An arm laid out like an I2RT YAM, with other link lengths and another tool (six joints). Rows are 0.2 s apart.
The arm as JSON. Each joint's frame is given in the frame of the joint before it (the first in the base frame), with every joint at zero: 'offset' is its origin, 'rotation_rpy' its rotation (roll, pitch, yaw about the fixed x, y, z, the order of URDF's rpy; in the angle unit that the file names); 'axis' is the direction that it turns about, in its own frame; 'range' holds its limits. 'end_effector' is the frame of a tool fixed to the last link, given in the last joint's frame.
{
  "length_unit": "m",
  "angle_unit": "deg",
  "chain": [
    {
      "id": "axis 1",
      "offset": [
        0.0,
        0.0,
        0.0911
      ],
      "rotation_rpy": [
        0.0,
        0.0,
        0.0
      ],
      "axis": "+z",
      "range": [
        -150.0,
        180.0
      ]
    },
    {
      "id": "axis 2",
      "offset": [
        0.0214,
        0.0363,
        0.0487
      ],
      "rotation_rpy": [
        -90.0,
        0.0,
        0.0
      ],
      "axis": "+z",
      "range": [
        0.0,
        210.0
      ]
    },
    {
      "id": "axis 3",
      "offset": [
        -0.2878,
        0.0,
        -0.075
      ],
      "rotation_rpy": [
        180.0,
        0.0,
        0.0
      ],
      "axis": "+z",
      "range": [
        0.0,
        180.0
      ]
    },
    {
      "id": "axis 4",
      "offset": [
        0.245,
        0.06,
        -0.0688
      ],
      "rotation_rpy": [
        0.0,
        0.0,
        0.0
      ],
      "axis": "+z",
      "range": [
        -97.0,
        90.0
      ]
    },
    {
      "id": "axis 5",
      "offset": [
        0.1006,
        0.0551,
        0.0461
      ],
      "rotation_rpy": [
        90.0,
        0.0,
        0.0
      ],
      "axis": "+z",
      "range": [
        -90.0,
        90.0
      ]
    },
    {
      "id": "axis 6",
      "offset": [
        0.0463,
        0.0,
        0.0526
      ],
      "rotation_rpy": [
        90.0,
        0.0,
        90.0
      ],
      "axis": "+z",
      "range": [
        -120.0,
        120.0
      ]
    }
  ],
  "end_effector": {
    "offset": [
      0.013,
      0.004,
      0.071
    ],
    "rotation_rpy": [
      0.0,
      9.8,
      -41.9
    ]
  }
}
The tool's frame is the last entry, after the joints.
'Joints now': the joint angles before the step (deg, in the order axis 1, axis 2, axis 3, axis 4, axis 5, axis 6). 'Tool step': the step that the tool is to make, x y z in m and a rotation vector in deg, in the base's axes. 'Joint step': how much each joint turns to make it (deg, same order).
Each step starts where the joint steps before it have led.
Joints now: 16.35, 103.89, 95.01, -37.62, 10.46, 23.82
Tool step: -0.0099, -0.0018, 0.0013, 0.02, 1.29, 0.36
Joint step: 0.00, -1.32, -0.63, -1.92, -0.52, 0.00
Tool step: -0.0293, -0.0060, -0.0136, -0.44, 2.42, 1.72
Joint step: 0.00, -5.00, -7.79, 0.53, -1.32, -1.14
